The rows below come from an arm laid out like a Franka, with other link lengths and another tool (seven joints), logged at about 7 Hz.
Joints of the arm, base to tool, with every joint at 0 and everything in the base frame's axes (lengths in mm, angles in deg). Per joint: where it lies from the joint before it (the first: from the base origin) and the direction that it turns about. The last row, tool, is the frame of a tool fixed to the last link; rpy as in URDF.
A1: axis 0 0 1 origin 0 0 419.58
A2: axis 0 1 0 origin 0 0 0
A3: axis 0 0 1 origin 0 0 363.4
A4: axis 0 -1 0 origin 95.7 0 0
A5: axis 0 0 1 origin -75.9 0 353.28
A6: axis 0 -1 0 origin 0 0 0
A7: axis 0 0 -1 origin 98.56 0 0
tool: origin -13 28 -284.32 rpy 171.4 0 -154.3
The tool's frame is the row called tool.
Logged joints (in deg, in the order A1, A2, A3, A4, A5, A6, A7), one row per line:
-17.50 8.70 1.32 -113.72 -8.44 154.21 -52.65
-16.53 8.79 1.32 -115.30 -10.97 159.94 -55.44
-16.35 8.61 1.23 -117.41 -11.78 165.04 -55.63
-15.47 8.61 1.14 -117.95 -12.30 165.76 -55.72
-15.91 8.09 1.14 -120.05 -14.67 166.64 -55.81
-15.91 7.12 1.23 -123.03 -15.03 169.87 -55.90
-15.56 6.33 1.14 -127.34 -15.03 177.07 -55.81
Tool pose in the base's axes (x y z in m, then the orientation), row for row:
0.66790 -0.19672 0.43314 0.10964 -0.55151 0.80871 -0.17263
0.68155 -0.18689 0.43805 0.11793 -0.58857 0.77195 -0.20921
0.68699 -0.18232 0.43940 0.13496 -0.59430 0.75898 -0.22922
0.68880 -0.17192 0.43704 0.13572 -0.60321 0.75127 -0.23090
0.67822 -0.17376 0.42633 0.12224 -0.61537 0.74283 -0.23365
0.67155 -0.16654 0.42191 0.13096 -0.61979 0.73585 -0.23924
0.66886 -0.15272 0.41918 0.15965 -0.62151 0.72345 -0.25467
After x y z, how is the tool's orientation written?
As a quaternion, w x y z.
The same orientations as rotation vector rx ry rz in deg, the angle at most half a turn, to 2 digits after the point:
-92.89 136.21 -29.08
-98.66 129.40 -35.07
-98.66 126.00 -38.05
-100.09 124.66 -38.31
-102.90 124.21 -39.07
-103.12 122.43 -39.81
-101.76 118.45 -41.70

